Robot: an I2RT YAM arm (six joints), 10 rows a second.
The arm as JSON. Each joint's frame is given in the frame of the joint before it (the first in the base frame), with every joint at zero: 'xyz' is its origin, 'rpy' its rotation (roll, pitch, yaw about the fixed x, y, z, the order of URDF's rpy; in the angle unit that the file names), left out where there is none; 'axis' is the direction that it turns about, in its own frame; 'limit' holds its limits. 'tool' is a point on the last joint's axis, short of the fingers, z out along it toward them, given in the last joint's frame.
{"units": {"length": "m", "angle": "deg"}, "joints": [
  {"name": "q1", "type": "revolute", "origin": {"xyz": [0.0, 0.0, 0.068]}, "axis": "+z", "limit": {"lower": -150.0, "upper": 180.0}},
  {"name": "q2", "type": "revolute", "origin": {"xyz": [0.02, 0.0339, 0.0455], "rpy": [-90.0, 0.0, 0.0]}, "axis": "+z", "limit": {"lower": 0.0, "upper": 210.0}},
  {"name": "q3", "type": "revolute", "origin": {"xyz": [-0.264, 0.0, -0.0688], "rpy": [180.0, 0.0, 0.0]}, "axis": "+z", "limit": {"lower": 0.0, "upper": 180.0}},
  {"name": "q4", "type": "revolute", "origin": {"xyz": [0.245, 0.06, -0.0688]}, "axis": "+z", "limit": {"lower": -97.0, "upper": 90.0}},
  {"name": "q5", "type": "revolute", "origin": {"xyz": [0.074, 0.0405, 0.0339], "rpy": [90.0, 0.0, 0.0]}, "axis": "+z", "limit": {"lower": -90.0, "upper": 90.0}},
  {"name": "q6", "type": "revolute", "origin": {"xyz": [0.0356, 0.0, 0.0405], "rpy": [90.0, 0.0, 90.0]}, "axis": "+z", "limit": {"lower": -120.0, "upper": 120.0}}
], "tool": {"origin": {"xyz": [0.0, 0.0, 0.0], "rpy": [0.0, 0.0, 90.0]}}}
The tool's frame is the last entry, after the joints.
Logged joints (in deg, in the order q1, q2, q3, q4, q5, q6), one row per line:
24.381, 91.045, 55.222, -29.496, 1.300, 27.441
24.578, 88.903, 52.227, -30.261, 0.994, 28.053
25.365, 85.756, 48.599, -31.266, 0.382, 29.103
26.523, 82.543, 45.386, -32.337, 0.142, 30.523
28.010, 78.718, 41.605, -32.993, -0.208, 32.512
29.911, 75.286, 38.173, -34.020, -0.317, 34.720
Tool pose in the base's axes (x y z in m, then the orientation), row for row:
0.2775, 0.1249, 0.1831, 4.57, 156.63, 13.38
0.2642, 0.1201, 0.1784, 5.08, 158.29, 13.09
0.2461, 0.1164, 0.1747, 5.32, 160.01, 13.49
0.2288, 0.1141, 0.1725, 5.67, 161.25, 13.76
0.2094, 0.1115, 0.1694, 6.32, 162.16, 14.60
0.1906, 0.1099, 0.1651, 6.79, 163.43, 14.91
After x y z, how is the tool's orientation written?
As a rotation vector, in degrees.
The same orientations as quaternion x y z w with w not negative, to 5 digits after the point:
0.02849, 0.97642, 0.08341, 0.19709
0.03143, 0.97927, 0.08098, 0.18299
0.03264, 0.98178, 0.08277, 0.16792
0.03458, 0.98342, 0.08392, 0.15699
0.03836, 0.98421, 0.08861, 0.14834
0.04095, 0.98563, 0.08992, 0.13702

